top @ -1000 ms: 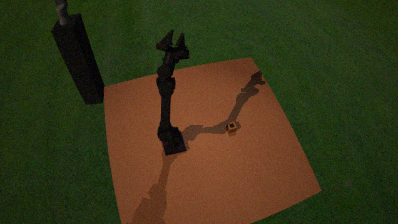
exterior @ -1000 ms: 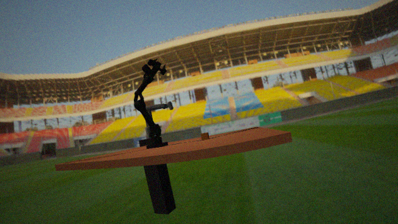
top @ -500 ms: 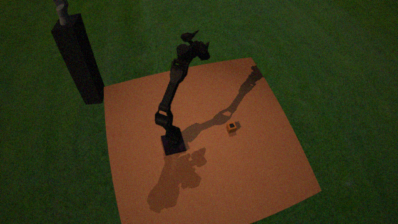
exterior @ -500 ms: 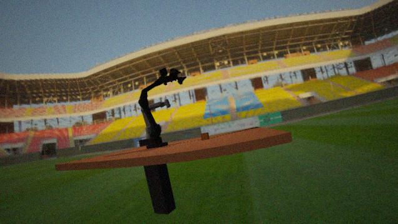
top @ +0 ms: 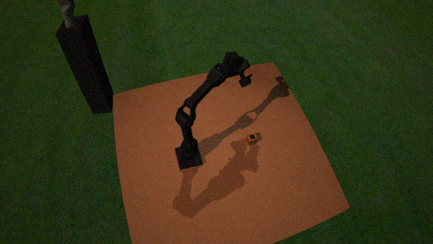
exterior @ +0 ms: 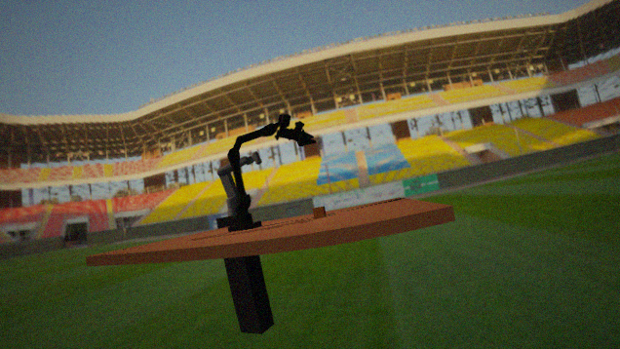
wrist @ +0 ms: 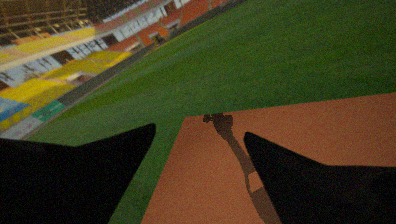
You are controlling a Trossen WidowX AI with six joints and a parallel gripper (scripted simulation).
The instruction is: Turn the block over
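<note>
The block is 38 cm below my gripper tip, 21 cm to the right of it and 3 cm ahead of it.
</note>
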